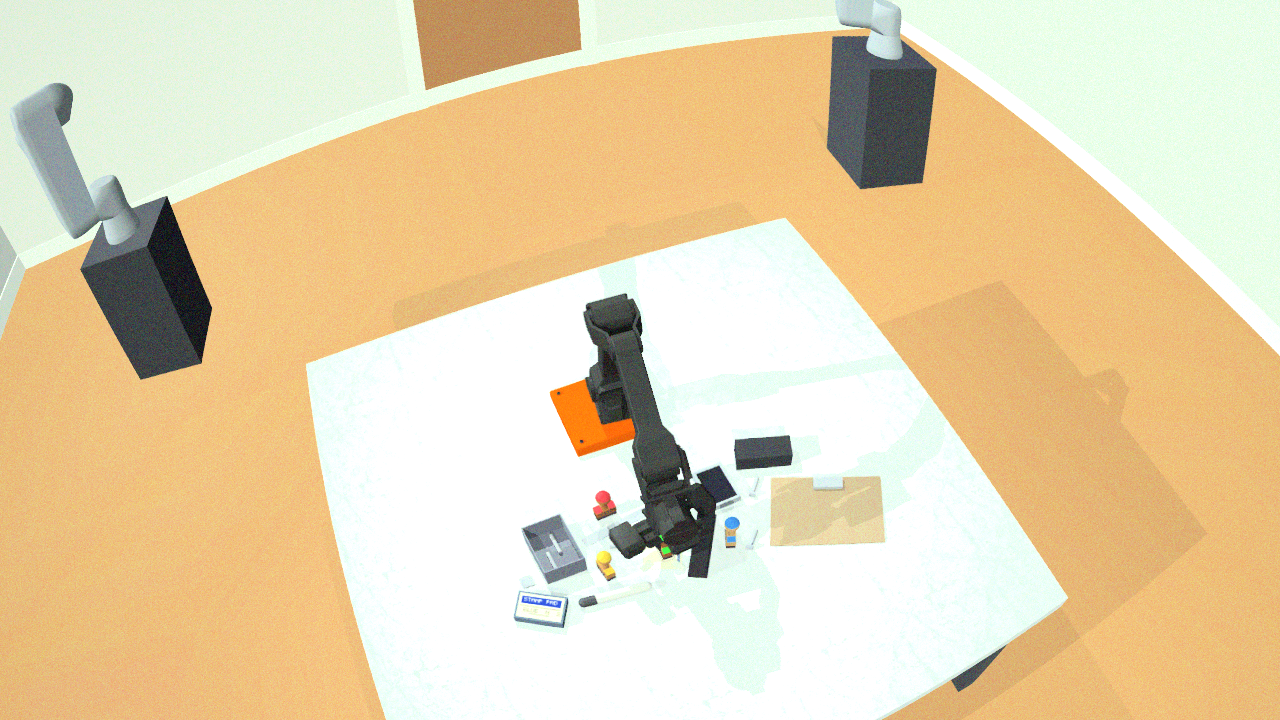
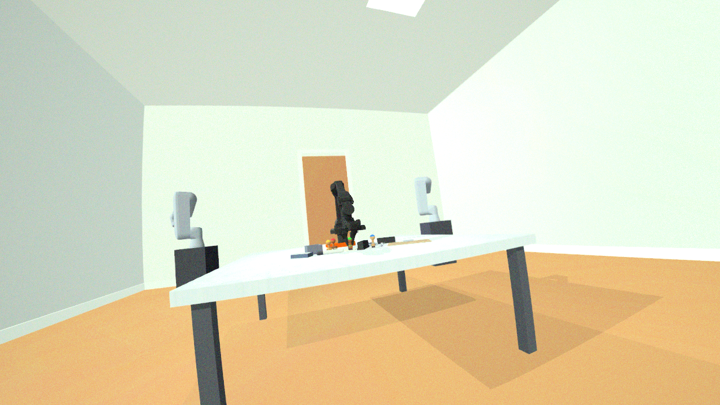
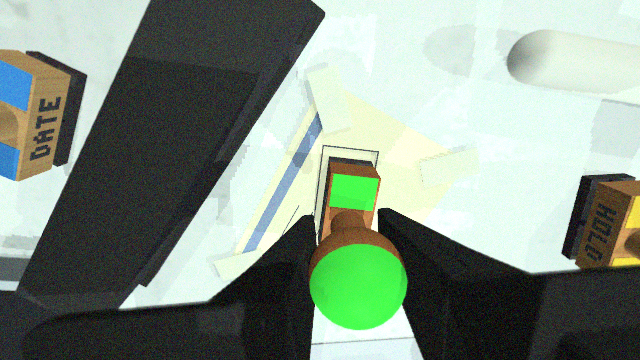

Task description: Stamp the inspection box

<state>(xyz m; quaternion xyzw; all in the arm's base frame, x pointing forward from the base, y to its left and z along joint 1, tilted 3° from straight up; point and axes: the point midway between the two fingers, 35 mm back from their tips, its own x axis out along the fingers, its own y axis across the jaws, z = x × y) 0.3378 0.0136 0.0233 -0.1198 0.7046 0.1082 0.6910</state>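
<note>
Right now the cream card is 20 mm below my gripper tip and 10 mm behind it. Round my gripper tip: green-capped wooden stamp right at my gripper tip; then yellow-capped stamp 110 mm to the right, 20 mm ahead; then long black bar 70 mm to the left, 10 mm below, 10 mm ahead.
</note>
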